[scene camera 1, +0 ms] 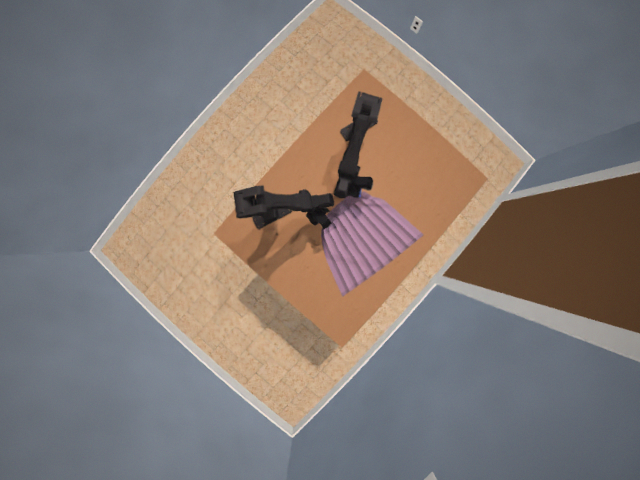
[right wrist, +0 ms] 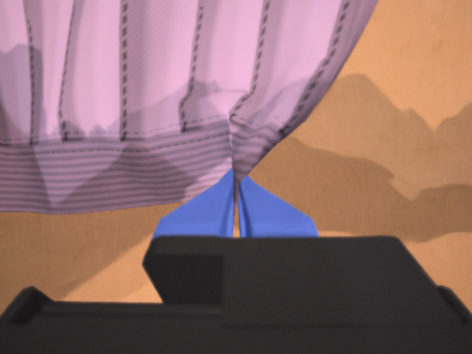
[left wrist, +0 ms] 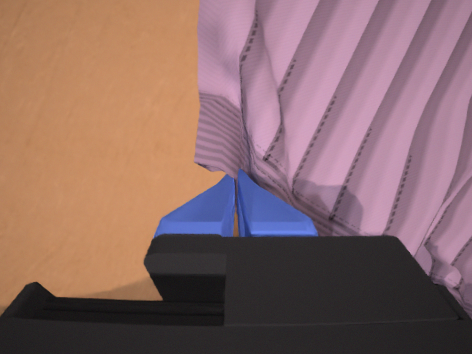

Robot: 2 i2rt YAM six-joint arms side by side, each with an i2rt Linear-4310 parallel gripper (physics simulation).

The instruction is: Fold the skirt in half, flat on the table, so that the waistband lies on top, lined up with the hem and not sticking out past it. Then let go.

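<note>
A pink pleated skirt [scene camera 1: 371, 237] [left wrist: 320, 100] [right wrist: 150, 70] lies spread on the brown table [scene camera 1: 413, 149], its wide hem toward the lower right and its waistband toward the grippers in scene camera 1. My left gripper [left wrist: 236, 177] is shut on the waistband near one end, where the cloth is bunched into folds at the blue fingertips. My right gripper [right wrist: 236, 176] is shut on the waistband near its other end, with the cloth gathered to a point between the fingertips. In scene camera 1 the arms hide both sets of fingertips in part.
The two black arms reach in from the upper left side of the table in scene camera 1, with their wrists close together beside the waistband. Arm shadows fall on the table at the lower left. Tiled floor and blue walls surround the table.
</note>
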